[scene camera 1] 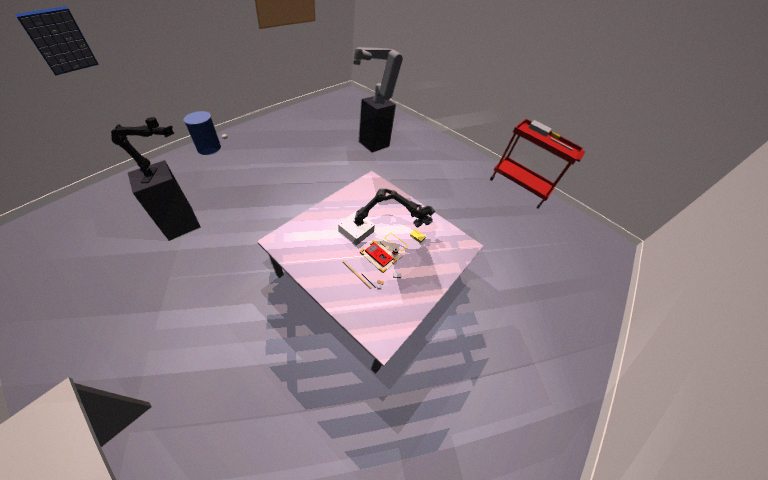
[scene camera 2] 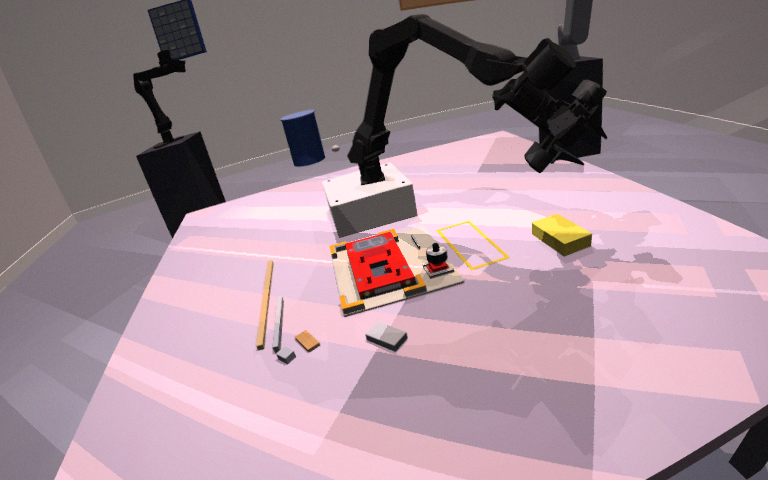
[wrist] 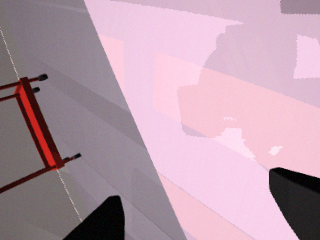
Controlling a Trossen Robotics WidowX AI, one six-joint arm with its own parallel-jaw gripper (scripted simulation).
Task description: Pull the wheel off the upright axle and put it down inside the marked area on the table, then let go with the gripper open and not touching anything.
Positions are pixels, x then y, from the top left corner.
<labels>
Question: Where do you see a grey block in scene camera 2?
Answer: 381, 334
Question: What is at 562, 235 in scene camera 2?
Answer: A yellow block.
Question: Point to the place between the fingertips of the gripper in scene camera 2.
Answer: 594, 151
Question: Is the gripper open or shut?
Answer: Open.
</labels>
